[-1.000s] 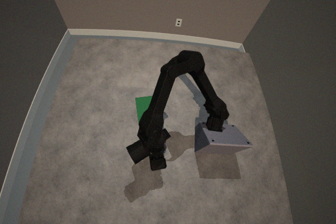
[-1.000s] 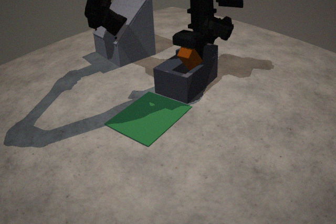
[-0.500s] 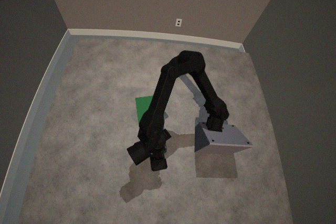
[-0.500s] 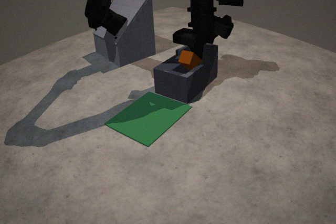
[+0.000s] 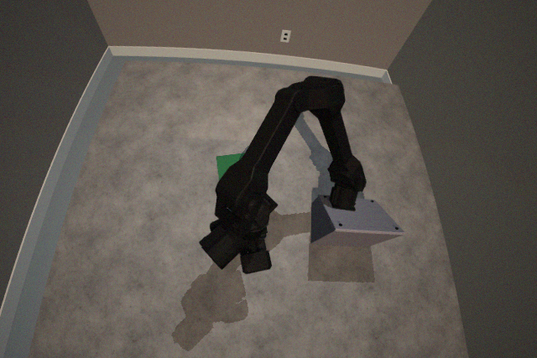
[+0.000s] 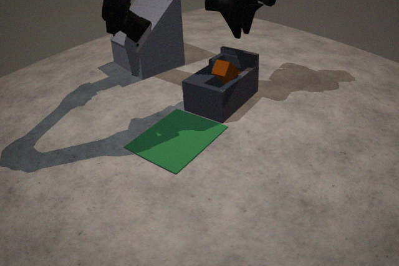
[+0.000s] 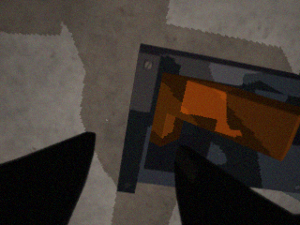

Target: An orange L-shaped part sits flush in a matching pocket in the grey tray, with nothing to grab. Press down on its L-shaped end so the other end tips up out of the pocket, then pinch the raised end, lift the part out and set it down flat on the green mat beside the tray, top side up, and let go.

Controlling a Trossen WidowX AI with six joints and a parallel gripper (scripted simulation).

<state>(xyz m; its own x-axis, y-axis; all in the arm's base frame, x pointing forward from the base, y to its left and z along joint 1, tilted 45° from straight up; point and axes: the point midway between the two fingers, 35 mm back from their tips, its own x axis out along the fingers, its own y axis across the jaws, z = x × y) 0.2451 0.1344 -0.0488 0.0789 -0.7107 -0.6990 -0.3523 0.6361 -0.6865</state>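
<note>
My gripper tip is 1 cm short of the orange L-shaped part, 5 cm to the left of it and 8 cm above it. From my gripper tip the other things lie so: green mat 7 cm ahead, 21 cm to the right, 14 cm below.
</note>
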